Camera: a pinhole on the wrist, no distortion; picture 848 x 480 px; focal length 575.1 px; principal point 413.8 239.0 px. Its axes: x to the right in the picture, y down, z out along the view. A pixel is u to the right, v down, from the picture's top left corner.
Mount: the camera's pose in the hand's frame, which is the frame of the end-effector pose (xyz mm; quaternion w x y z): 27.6 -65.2 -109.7 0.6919 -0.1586 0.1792 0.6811
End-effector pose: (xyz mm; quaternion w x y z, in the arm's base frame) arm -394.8 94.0 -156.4 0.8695 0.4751 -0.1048 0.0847
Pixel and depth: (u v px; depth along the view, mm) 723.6 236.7 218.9
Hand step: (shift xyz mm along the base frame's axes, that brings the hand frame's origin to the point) -2.7 52.1 138.8
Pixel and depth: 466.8 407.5 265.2
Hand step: -71.7 -56.3 115.6
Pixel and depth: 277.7 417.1 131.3
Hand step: -3.4 -35.5 -15.8
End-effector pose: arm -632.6 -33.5 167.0 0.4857 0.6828 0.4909 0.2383
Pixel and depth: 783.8 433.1 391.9
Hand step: 213.1 -150.1 269.9
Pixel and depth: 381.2 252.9 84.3
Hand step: -28.2 40.9 -17.9
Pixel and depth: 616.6 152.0 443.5
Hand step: 333.8 -3.2 145.8
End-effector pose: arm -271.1 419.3 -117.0 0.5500 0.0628 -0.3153 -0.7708
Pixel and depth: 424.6 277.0 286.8
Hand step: -11.0 29.1 157.8
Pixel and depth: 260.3 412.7 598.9
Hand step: -108.6 313.6 403.7
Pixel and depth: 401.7 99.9 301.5
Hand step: -58.4 -44.8 190.6
